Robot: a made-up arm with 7 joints.
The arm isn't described. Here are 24 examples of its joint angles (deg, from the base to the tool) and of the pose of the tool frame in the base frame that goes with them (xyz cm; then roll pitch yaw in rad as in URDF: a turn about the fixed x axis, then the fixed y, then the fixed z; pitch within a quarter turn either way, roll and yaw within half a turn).
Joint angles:
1: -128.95 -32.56 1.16 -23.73 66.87 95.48 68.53
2: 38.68 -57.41 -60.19 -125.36 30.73 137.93 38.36
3: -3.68 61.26 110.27 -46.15 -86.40 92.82 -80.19
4: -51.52 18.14 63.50 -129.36 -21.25 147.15 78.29
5: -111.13 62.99 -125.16 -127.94 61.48 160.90 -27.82
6: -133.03 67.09 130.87 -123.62 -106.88 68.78 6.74
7: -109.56 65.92 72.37 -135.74 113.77 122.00 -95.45
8: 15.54 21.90 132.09 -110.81 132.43 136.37 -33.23
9: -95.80 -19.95 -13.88 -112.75 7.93 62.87 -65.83
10: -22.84 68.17 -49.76 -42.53 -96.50 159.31 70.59
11: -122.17 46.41 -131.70 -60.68 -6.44 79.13 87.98
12: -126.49 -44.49 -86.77 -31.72 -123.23 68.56 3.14
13: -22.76 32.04 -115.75 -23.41 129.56 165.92 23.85
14: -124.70 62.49 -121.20 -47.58 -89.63 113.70 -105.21
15: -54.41 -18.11 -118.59 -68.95 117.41 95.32 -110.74
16: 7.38 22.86 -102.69 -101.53 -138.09 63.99 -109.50
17: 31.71 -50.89 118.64 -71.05 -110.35 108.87 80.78
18: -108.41 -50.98 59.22 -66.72 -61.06 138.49 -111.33
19: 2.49 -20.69 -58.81 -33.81 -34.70 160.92 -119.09
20: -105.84 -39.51 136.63 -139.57 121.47 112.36 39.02
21: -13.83 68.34 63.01 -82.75 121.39 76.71 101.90
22: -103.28 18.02 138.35 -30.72 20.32 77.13 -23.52
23: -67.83 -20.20 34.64 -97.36 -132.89 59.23 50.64
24: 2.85 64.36 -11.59 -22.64 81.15 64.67 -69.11
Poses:
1: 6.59 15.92 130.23 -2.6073 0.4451 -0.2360
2: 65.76 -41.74 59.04 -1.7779 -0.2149 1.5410
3: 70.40 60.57 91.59 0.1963 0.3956 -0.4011
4: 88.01 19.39 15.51 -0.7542 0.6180 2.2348
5: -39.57 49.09 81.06 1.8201 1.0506 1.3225
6: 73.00 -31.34 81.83 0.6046 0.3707 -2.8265
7: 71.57 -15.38 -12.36 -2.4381 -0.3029 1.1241
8: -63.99 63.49 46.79 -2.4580 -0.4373 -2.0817
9: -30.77 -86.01 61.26 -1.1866 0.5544 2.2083
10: 74.64 -54.00 25.17 1.2954 0.0625 -2.1318
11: -50.34 11.29 117.45 -2.1020 0.9611 2.3776
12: 8.60 74.27 104.21 0.6750 0.7015 -1.1763
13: 11.59 -31.84 110.85 -3.0961 -0.1224 -0.1351
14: -81.11 -20.73 90.73 2.2983 -0.7108 -1.7658
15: -88.53 10.02 76.35 2.1517 0.0788 -2.0314
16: -0.88 -86.38 60.39 2.3831 -1.0349 -0.5433
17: -99.22 26.91 38.26 2.0574 -0.1999 1.0979
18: 76.30 7.68 98.29 -2.8428 -1.2367 0.8384
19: -7.10 -14.66 123.20 1.5680 -0.8042 -2.9833
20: 55.19 -2.51 -23.84 -0.4434 -0.3269 1.4236
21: 72.13 71.31 7.63 2.4733 -0.4960 -0.4278
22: 34.27 -11.07 131.14 1.7148 1.3054 0.3138
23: 77.83 -37.62 89.81 2.5796 0.3321 -3.0976
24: 104.83 9.22 42.01 -2.7387 1.1926 2.7568
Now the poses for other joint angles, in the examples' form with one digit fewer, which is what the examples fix.
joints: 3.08 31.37 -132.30 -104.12 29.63 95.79 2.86
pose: -46.3 -61.2 81.1 -0.643 0.824 0.868
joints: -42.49 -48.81 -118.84 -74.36 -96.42 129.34 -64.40
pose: -93.8 -13.2 46.2 -0.007 -0.279 2.076
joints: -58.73 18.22 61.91 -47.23 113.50 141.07 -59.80
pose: 79.4 -27.3 88.6 2.975 0.018 1.127
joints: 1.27 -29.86 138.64 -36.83 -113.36 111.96 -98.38
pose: -78.8 35.9 88.1 2.583 -1.297 -1.913
